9 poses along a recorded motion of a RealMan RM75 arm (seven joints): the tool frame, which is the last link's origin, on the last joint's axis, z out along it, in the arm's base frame.
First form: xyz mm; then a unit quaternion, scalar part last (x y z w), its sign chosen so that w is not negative.
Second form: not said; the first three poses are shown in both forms.
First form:
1: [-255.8, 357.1, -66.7, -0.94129, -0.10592, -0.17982, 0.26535]
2: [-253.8, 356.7, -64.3, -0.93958, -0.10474, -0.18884, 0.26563]
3: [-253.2, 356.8, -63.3, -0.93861, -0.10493, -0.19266, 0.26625]
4: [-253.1, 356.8, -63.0, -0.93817, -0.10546, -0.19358, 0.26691]
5: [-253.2, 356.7, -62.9, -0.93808, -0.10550, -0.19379, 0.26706]
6: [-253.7, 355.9, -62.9, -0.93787, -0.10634, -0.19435, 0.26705]
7: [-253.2, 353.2, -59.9, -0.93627, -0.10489, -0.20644, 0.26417]
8: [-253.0, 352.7, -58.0, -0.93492, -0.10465, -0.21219, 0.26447]
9: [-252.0, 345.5, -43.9, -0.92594, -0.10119, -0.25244, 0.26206]
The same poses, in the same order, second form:
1: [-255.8, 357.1, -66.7, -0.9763, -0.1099, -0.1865, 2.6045]
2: [-253.8, 356.7, -64.3, -0.9746, -0.1086, -0.1959, 2.6039]
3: [-253.2, 356.8, -63.3, -0.9738, -0.1089, -0.1999, 2.6026]
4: [-253.1, 356.8, -63.0, -0.9735, -0.1094, -0.2009, 2.6012]
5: [-253.2, 356.7, -62.9, -0.9734, -0.1095, -0.2011, 2.6009]
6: [-253.7, 355.9, -62.9, -0.9732, -0.1103, -0.2017, 2.6009]
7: [-253.2, 353.2, -59.9, -0.9708, -0.1088, -0.2140, 2.6069]
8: [-253.0, 352.7, -58.0, -0.9694, -0.1085, -0.2200, 2.6063]
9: [-252.0, 345.5, -43.9, -0.9595, -0.1049, -0.2616, 2.6113]
